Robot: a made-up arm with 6 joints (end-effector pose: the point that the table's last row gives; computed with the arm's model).
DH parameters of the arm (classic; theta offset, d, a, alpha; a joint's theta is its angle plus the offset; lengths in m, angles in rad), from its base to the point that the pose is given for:
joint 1: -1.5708 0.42 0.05 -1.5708
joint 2: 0 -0.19 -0.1 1.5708
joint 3: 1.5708 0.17 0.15 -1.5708
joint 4: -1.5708 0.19 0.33 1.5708
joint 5: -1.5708 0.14 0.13 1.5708
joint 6: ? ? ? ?
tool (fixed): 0.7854 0.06 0 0
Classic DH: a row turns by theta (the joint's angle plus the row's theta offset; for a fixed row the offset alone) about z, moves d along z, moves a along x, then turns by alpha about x.
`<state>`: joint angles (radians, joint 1 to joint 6).
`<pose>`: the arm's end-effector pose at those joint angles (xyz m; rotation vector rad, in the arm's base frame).
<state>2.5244 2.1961 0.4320 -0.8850 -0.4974 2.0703</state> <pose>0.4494 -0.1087 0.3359 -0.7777 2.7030 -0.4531</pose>
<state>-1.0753 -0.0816 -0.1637 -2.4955 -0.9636 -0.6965</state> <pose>0.0076 0.2085 0.3803 -1.5274 -1.4598 0.9650</pose>
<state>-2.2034 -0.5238 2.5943 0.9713 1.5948 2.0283</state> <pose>0.7004 0.3220 0.9607 -0.9681 -0.6109 -0.3784</pose>
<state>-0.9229 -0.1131 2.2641 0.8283 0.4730 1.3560</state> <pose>0.0715 0.5846 1.0374 -0.9474 -0.1661 0.2315</pose>
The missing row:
joint 6: -0.7854 0 0.1414 3.1416
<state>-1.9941 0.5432 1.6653 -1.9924 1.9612 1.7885</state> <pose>0.1849 0.4583 0.1227 -0.4040 1.3415 1.1982</pose>
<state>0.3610 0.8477 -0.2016 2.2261 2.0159 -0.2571</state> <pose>0.2992 0.3718 0.5820 -0.5104 0.4614 2.7978</pose>
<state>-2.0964 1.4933 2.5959 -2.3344 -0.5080 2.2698</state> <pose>0.3361 0.1632 0.5303 1.4054 -0.8128 1.0299</pose>
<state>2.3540 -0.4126 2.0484 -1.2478 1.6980 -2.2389</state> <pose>0.3376 -0.1229 0.6308 0.1843 1.4773 -0.5177</pose>
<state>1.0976 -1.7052 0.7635 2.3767 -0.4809 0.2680</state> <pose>0.1192 0.0860 0.0980 -1.8084 0.2548 -1.5649</pose>
